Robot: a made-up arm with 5 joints.
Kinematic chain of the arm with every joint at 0, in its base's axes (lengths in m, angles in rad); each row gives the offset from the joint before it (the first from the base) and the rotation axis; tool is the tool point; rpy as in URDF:
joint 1: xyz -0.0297 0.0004 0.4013 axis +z
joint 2: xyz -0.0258 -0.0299 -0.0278 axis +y
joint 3: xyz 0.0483 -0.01 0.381 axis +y
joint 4: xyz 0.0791 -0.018 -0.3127 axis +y
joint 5: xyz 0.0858 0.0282 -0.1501 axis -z
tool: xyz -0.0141 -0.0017 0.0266 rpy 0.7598 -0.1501 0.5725
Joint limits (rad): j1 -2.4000..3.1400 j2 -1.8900..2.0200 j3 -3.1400..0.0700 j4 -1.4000..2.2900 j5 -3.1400..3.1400
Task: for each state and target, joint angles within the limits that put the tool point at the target. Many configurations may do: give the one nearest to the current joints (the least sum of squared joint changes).
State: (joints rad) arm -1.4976 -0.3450 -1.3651 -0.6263 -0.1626
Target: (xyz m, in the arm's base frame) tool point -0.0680 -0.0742 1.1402
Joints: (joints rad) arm -1.6267 -0.3527 -1.8579 -0.5060 -0.1928
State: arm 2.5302 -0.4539 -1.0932 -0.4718 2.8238
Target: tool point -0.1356 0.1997 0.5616
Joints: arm 2.1645 -0.5946 -0.1363 -0.3275 2.8270
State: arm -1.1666 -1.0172 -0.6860 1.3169 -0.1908
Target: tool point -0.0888 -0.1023 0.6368
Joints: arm -1.7927 -0.9358 -0.6780 1.2910 -0.2663
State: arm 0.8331 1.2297 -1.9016 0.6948 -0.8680
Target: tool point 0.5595 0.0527 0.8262
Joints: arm 0.1587 0.3331 -2.0322 0.7596 -0.8567
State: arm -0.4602 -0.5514 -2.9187 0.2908 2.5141
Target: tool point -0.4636 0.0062 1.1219
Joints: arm -0.0596 -0.4633 -2.9972 0.2241 2.5145
